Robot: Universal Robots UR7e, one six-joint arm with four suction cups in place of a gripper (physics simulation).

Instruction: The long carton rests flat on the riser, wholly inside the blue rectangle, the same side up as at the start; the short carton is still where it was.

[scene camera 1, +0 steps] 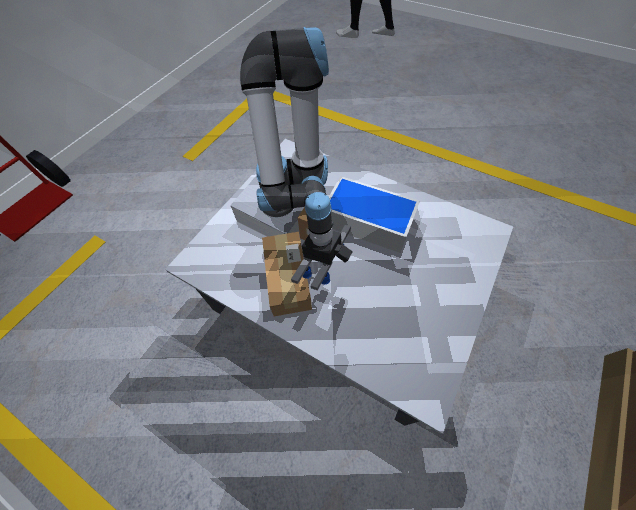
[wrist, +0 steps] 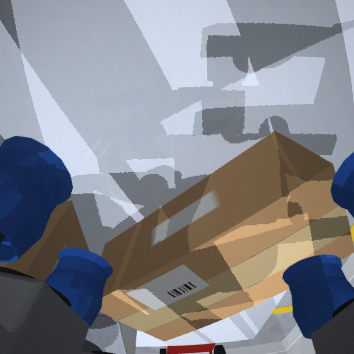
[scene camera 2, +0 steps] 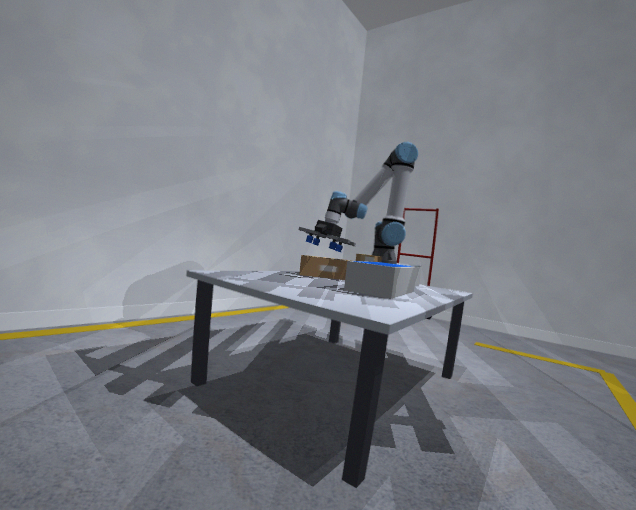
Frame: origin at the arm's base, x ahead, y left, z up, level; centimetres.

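Where they show: hand at its tool point: [wrist: 197, 235] [scene camera 2: 323, 246].
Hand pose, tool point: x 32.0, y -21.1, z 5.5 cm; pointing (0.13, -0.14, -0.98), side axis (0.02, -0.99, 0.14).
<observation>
After its pixels a point has its place.
The long brown carton [scene camera 1: 286, 278] @[x 20.7, y -29.9, z -0.6 cm] [scene camera 2: 313, 267] @[x 28.5, y -27.8, z -6.1 cm] [wrist: 235, 235] @[x 25.6, y -25.8, z -0.6 cm] lies flat on the table, off the riser, with a label and a barcode showing. The short carton [scene camera 1: 303, 225] @[x 15.6, y -6.2, z 0.1 cm] [scene camera 2: 366, 258] @[x 23.6, y -0.3, z 2.2 cm] [wrist: 65, 230] @[x 21.3, y -6.2, z -7.1 cm] stands on the table behind it, partly hidden by the arm. The blue rectangle [scene camera 1: 374, 206] @[x 38.3, y 14.4, z 1.1 cm] [scene camera 2: 390, 264] @[x 33.6, y 16.0, z 1.2 cm] covers the top of the grey riser [scene camera 1: 371, 234] @[x 41.4, y 4.9, z -5.0 cm] [scene camera 2: 368, 279] @[x 54.7, y 15.2, z -5.0 cm] and bears no carton. My gripper [scene camera 1: 320, 261] @[x 32.0, y -21.1, z 5.5 cm] [scene camera 2: 324, 243] @[x 32.0, y -21.1, z 5.5 cm] [wrist: 192, 235] @[x 32.0, y -21.1, z 5.5 cm] is tilted above the table beside the long carton, its blue suction cups apart from both cartons and holding nothing.
A low grey wall [scene camera 1: 252, 219] @[x -6.4, y -10.9, z -2.4 cm] stands on the white table [scene camera 1: 387, 318] @[x 59.9, y -24.3, z -10.9 cm] [scene camera 2: 318, 303] @[x 89.9, y 15.3, z -10.9 cm] near the arm's base. A red hand truck [scene camera 1: 34, 209] [scene camera 2: 435, 233] stands on the floor beyond the table. A person's legs [scene camera 1: 356, 14] show at the top of scene camera 1's view.
</observation>
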